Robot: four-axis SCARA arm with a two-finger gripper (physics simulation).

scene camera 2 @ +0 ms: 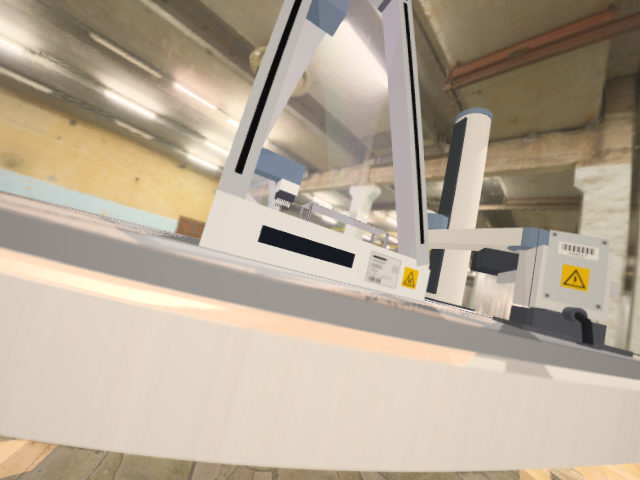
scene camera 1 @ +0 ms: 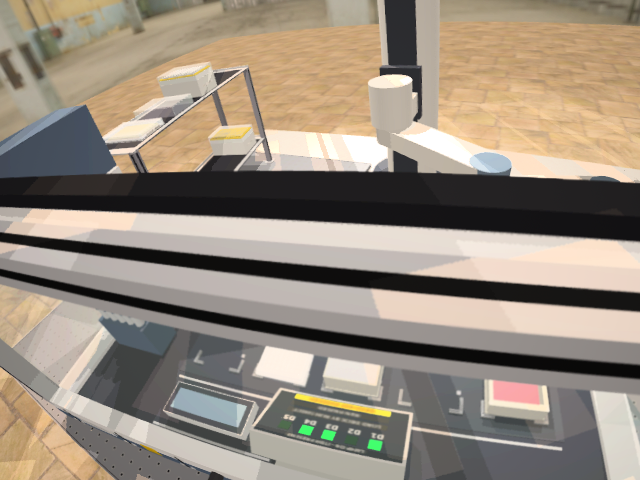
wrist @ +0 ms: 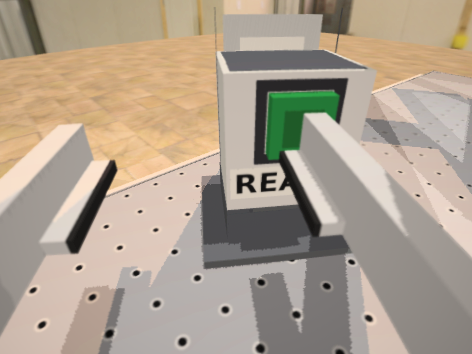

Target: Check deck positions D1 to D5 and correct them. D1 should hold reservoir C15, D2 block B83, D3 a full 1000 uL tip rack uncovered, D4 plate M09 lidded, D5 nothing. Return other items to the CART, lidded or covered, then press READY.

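Places are measured from the arm's base along level axes (x ahead, y left, z up), in millimetres.
Pixels of known places: gripper, between the fingertips: [wrist: 197, 141].
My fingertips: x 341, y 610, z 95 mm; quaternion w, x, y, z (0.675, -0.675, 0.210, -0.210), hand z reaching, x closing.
Behind a point stands the place of what it marks.
My gripper [wrist: 197, 141] @(x 341, y 610, z 95 mm) has its fingers at their narrow setting, with nothing between them. It faces the READY box [wrist: 225, 125] @(x 363, y 619, z 93 mm); the right finger overlaps the lower right of the green button [wrist: 300, 101] @(x 386, y 595, z 106 mm) in the wrist view, and contact cannot be told. In scene view 1, a pink-filled reservoir [scene camera 1: 516, 392] @(x 659, y 361, z 71 mm) sits at D1. D2 shows bare corner brackets. A pale box [scene camera 1: 353, 377] is at D3, a white-topped item [scene camera 1: 284, 364] at D4, and D5 shows bare brackets. The panel [scene camera 1: 330, 423] has D1, D3 and D4 lit green, D2 and D5 dark. Labels are unreadable.
The cart [scene camera 1: 256, 113] @(x 39, y -526, z 206 mm) holds a yellow-striped rack [scene camera 1: 186, 81] @(x 296, y -515, z 409 mm), a dark clear-covered item [scene camera 1: 164, 108] @(x 420, y -479, z 385 mm) and a pale plate [scene camera 1: 134, 130] @(x 526, y -469, z 379 mm) on top, with a yellow-topped box [scene camera 1: 232, 140] @(x 169, y -545, z 167 mm) below. A broad frame beam [scene camera 1: 320, 263] @(x 880, y 212, z 517 mm) crosses scene view 1. The arm [scene camera 2: 475, 238] @(x 307, y 396, z 183 mm) shows beside its column.
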